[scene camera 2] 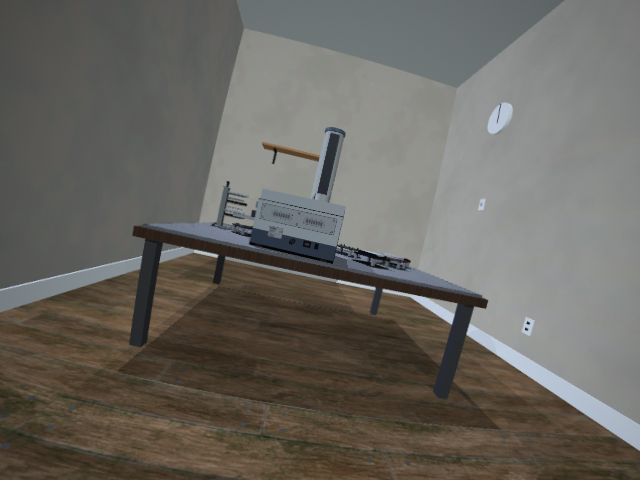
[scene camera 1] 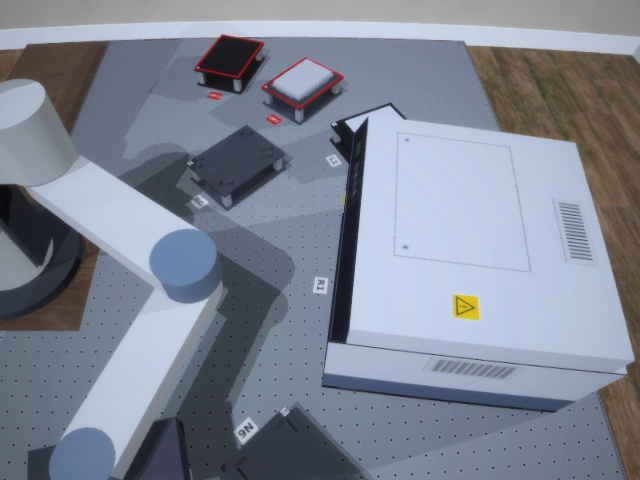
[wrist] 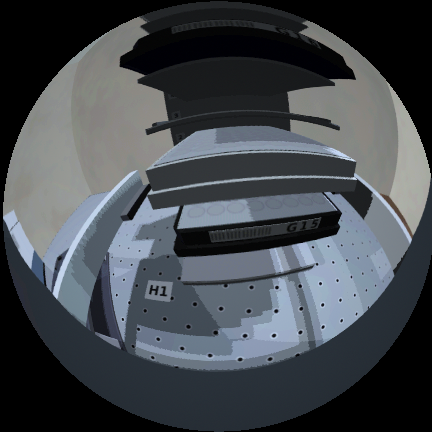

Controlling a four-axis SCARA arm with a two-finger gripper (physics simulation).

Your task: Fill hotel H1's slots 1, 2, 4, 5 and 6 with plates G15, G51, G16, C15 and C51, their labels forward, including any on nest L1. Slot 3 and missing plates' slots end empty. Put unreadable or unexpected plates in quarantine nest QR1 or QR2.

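Frame: origin at the arm's base, x back, y right, z up, level; millimetres.
Seen in the pictures: gripper, fingertip midpoint: (scene camera 2: 233,214); arm's base, link origin: (scene camera 1: 19,261).
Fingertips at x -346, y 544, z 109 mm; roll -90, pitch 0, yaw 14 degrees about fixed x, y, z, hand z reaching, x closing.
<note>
Pixels of each thing's middle, then the offset from my fingertips to it. "pt": a spot on its surface instead.
- hotel H1, body centre: (wrist: 232,106) (scene camera 2: 229,205) dx +5, dy +32, dz +48 mm
- Black plate G15, body centre: (wrist: 245,175) dx +13, dy -7, dz -9 mm
- grey plate, body centre: (wrist: 243,140) dx +13, dy -7, dz +19 mm
- shelf, surface spot: (wrist: 240,114) pt dx +14, dy -52, dz +38 mm
- Black plate G16, body centre: (wrist: 234,71) dx +13, dy -7, dz +75 mm
- pale plate, body centre: (scene camera 1: 302,78) dx -213, dy -996, dz -39 mm
- large white device, body centre: (scene camera 1: 458,265) (scene camera 2: 302,226) dx -443, dy -440, dz +26 mm
- label R1, surface spot: (scene camera 1: 320,285) pt dx -233, dy -475, dz -96 mm
- Bare nest RG, body centre: (scene camera 1: 237,164) (scene camera 2: 345,250) dx -71, dy -745, dz -66 mm
- Bare nest N6, surface spot: (scene camera 1: 299,449) pt dx -190, dy -193, dz -47 mm
In the wrist view, my gripper (wrist: 229,161) is open, its fingers wide apart to the left and right of the lower plates in hotel H1 (wrist: 227,107) (scene camera 2: 223,206). Black plate G15 (wrist: 257,231) sits lowest, label forward. A grey plate (wrist: 250,171) above it shows no label on its front. The shelf (wrist: 240,114) above that is bare. Black plate G16 (wrist: 235,47) sits higher; its label is partly dark. The higher slots are cut off. In scene camera 1, a pale plate (scene camera 1: 303,77) rests on one red-rimmed quarantine nest, the other (scene camera 1: 231,55) is bare, and a white plate (scene camera 1: 373,116) on L1 is partly hidden.
A large white device (scene camera 1: 465,206) (scene camera 2: 297,222) stands beside label R1 (scene camera 1: 320,285), hiding part of L1. Bare nest RG (scene camera 1: 237,157) lies left of it. Bare nest N6 (scene camera 1: 299,449) is at the lower edge. The arm (scene camera 1: 134,206) reaches to the lower left.
</note>
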